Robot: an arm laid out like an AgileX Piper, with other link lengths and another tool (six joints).
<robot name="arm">
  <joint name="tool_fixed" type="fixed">
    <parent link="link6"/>
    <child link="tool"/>
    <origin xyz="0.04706 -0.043 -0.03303" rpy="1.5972 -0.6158 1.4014"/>
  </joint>
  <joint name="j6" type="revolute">
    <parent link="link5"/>
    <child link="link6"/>
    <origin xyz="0.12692 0 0.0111" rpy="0 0 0"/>
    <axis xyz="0.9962 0 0.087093"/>
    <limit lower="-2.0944" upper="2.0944"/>
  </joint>
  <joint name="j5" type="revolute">
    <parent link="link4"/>
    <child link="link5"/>
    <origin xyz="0 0 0" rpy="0 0 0"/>
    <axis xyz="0 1 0"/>
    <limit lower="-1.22" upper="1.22"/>
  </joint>
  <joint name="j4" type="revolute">
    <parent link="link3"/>
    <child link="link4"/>
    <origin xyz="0.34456 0 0.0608" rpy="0 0 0"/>
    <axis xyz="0.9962 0 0.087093"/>
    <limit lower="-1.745" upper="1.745"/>
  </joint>
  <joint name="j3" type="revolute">
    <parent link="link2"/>
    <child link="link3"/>
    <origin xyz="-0.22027 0 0.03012" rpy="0 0 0"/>
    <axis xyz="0 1 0"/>
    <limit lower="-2.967" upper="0"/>
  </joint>
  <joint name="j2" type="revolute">
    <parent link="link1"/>
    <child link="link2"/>
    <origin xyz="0 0 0" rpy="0 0 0"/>
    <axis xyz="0 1 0"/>
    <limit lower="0" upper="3.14"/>
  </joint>
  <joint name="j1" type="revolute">
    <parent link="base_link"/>
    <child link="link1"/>
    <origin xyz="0 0 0.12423" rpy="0 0 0"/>
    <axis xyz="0 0 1"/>
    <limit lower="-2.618" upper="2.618"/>
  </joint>
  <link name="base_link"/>
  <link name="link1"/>
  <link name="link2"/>
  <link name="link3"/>
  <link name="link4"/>
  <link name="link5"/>
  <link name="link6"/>
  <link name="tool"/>
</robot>
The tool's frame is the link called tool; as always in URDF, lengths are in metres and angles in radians.
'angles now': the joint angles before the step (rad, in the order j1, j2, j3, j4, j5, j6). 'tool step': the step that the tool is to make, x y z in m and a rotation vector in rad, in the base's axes. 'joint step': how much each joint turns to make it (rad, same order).
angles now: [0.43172 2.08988 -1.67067 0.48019 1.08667 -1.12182]
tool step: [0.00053 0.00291 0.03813 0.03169 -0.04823 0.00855]
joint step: [0.00109 -0.07359 -0.00116 0.00619 0.02013 -0.00035]
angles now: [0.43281 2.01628 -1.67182 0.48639 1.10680 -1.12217]
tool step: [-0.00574 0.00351 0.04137 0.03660 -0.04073 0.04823]
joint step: [0.00002 -0.07951 -0.00343 0.01947 0.05098 -0.03301]
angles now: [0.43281 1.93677 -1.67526 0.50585 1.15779 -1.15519]
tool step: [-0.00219 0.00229 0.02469 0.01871 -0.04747 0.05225]
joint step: [0.00000 -0.04584 -0.00193 0.00894 0.02225 -0.05025]
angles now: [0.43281 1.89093 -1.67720 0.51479 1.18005 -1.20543]
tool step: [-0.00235 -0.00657 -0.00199 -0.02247 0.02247 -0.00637]
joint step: [-0.00612 -0.00077 0.00000 -0.01739 0.02593 0.01748]
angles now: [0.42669 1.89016 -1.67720 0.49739 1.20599 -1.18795]
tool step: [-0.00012 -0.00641 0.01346 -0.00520 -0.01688 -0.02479]
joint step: [-0.00496 -0.02900 0.00003 -0.01925 0.00405 0.02773]
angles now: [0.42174 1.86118 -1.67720 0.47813 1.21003 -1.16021]
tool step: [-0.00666 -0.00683 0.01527 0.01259 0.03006 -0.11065]
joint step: [-0.00001 -0.03706 0.00001 -0.01401 0.00361 0.13197]
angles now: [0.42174 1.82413 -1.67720 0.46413 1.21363 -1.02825]
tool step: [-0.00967 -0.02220 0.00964 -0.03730 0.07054 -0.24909]
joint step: [0.00000 -0.03403 0.00003 -0.09682 0.00319 0.29214]
